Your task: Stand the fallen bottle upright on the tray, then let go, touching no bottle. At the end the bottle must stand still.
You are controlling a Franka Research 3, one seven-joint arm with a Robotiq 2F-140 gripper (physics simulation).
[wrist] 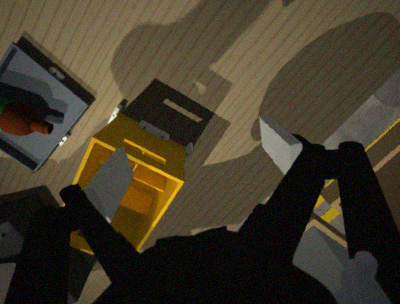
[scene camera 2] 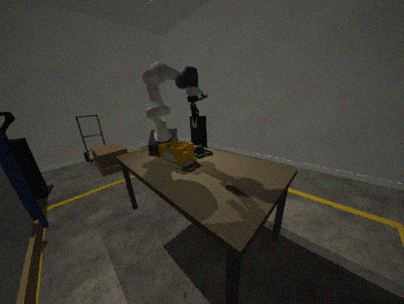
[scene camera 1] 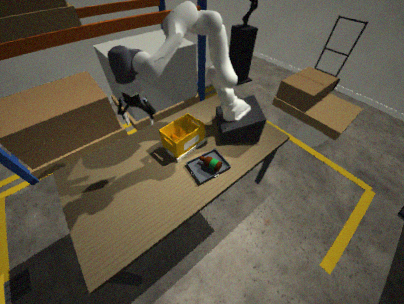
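Observation:
A brown bottle with a green band (scene camera 1: 212, 163) (wrist: 19, 119) lies on its side on the dark grey tray (scene camera 1: 197, 173) (wrist: 27, 60). In scene camera 1 its neck points to the left, towards the yellow crate; in the wrist view the neck points right and its base end is cut off by the picture's edge. My gripper (scene camera 1: 140, 119) (wrist: 193, 146) is open, with nothing between its fingers. It hangs high, beyond the crate and well away from the tray and bottle. In scene camera 2 the bottle is small and hard to make out.
A yellow crate (scene camera 1: 172, 146) (scene camera 2: 172, 154) (wrist: 107, 130) stands right beside the tray, between it and my gripper. The arm's dark base block (scene camera 1: 240, 131) is behind the tray. A large cardboard box (scene camera 1: 55, 120) stands beyond the table's far edge.

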